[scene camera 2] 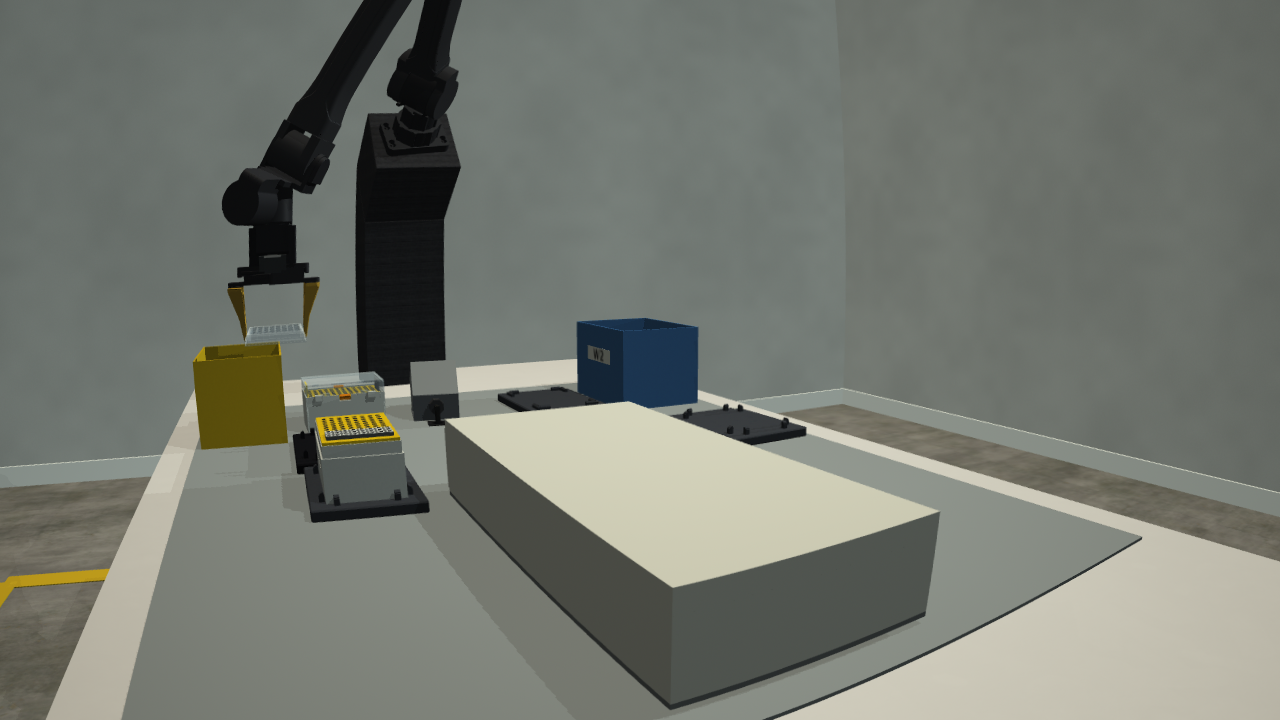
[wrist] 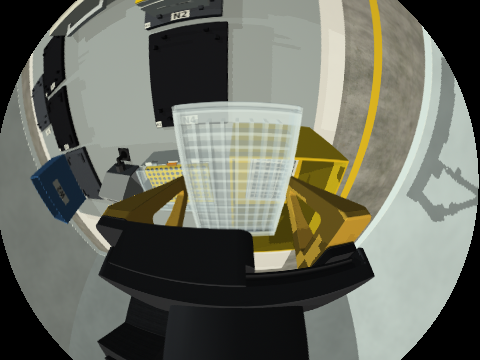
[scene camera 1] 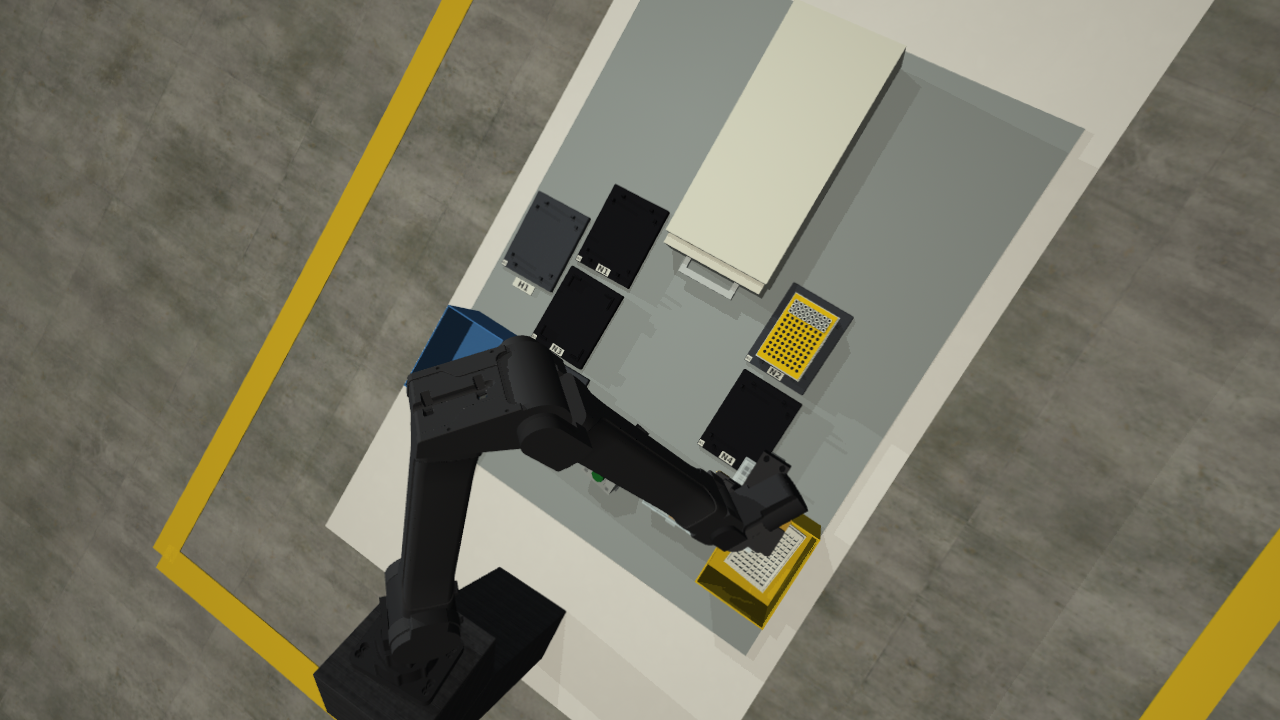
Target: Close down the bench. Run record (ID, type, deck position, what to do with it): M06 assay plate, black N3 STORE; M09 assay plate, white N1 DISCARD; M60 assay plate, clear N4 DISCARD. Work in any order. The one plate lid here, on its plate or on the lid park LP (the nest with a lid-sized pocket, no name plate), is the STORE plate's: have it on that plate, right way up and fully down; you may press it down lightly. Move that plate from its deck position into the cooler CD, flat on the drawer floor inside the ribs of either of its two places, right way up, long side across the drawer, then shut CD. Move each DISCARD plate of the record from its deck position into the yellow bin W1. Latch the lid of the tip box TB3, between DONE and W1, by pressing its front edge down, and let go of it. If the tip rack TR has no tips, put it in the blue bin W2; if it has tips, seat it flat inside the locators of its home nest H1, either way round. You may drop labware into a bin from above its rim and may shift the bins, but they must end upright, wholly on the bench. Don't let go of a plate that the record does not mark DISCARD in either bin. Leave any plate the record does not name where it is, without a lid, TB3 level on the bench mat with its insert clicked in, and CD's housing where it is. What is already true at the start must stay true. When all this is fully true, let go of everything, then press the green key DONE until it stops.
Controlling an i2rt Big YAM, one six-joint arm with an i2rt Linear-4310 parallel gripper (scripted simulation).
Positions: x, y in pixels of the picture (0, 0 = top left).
Labels:
A yellow bin W1 shows in scene camera 2 (240, 402), in the wrist view and in scene camera 1. A blue bin W2 shows in scene camera 2, in the wrist view and in scene camera 1 (455, 336). The same spot on the blue bin W2: (wrist: 58, 188) is (scene camera 2: 602, 355). One and the same spot on the yellow bin W1: (wrist: 320, 164) is (scene camera 1: 808, 549).

